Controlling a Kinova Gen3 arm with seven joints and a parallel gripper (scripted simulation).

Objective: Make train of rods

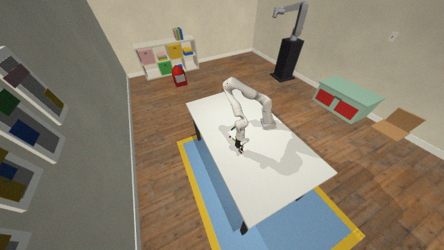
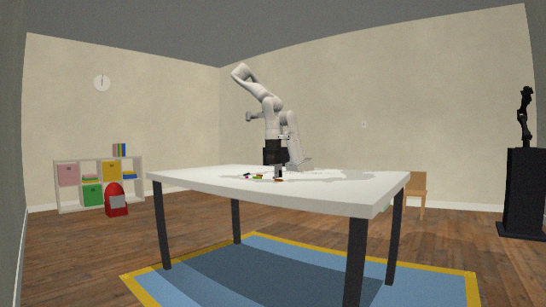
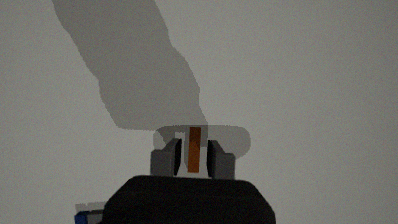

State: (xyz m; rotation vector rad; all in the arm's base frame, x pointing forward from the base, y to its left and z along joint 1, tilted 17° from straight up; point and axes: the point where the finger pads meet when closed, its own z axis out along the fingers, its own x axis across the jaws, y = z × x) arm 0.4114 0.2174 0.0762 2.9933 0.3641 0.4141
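Right now my hand is 6 cm past the grey rod, 8 cm to the left of it and 3 cm above it. The rest, counted from my hand: blue rod (8 cm behind, 9 cm to the right, 3 cm below); lime rod (15 cm to the right, 3 cm below); magenta rod (2 cm ahead, 20 cm to the right, 3 cm below).
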